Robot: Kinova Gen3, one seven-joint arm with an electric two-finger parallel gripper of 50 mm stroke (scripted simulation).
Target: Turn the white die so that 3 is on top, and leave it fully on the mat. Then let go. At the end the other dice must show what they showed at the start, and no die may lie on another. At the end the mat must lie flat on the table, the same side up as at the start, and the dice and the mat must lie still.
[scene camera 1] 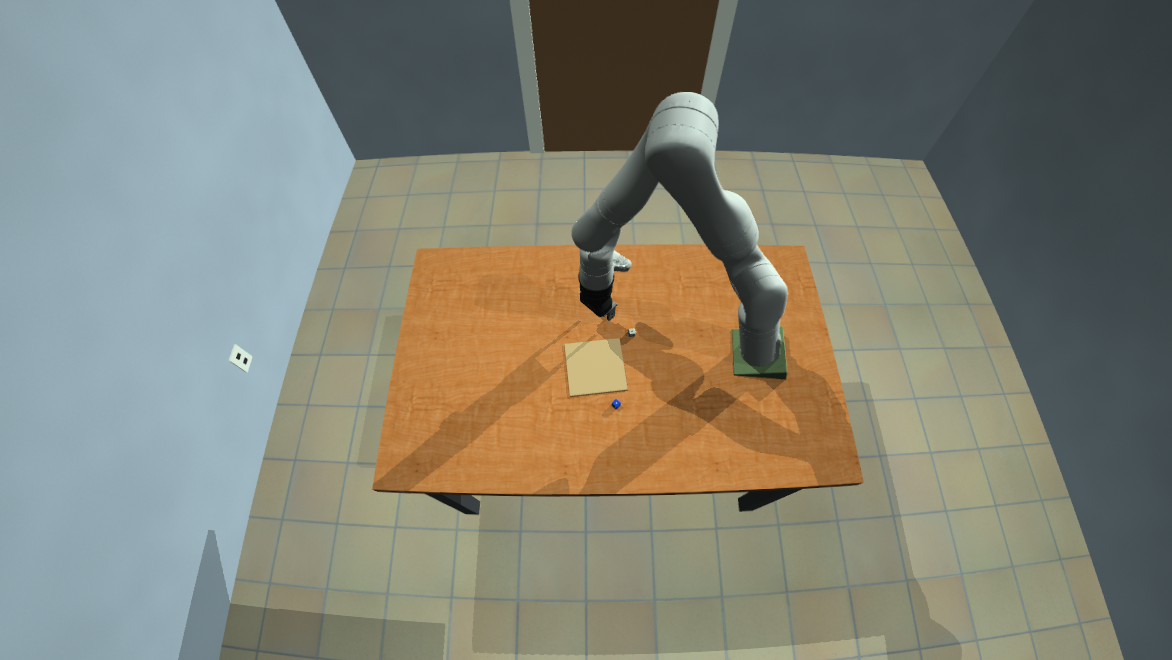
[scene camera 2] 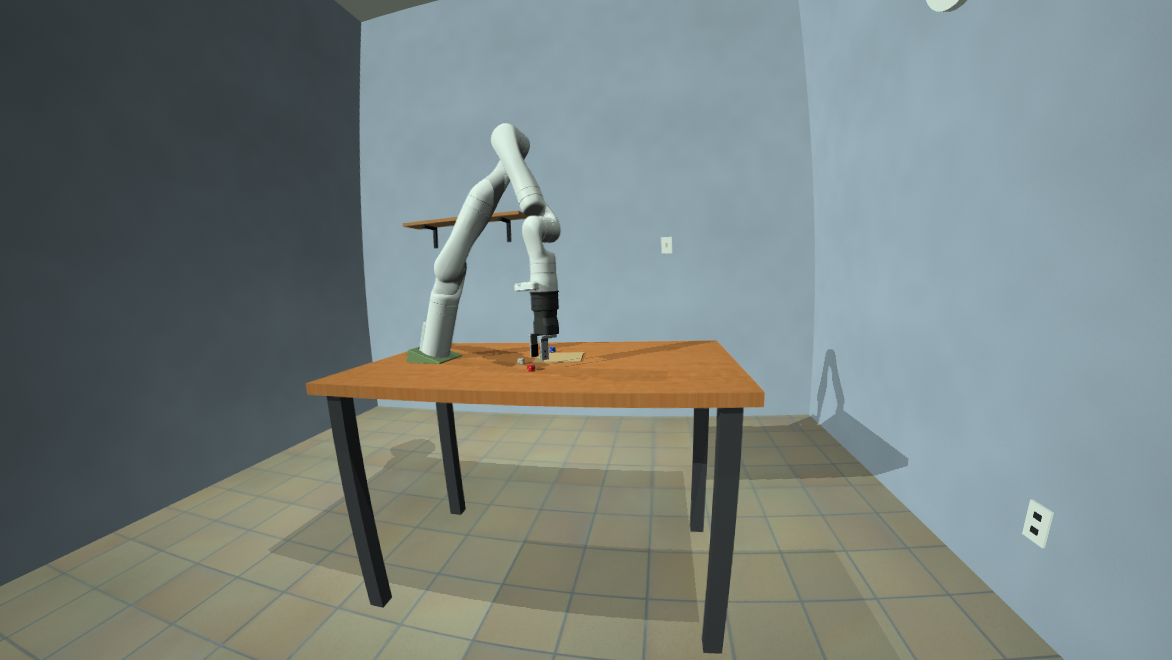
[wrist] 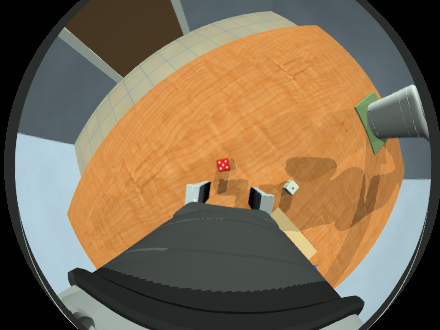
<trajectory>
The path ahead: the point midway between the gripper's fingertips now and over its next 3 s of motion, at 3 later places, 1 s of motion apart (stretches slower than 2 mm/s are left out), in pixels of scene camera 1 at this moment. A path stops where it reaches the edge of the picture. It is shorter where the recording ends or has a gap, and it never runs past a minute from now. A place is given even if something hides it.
My gripper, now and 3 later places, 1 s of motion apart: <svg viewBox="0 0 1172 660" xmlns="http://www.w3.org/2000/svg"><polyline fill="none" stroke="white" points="602,310 613,321 627,339 624,350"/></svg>
</trajectory>
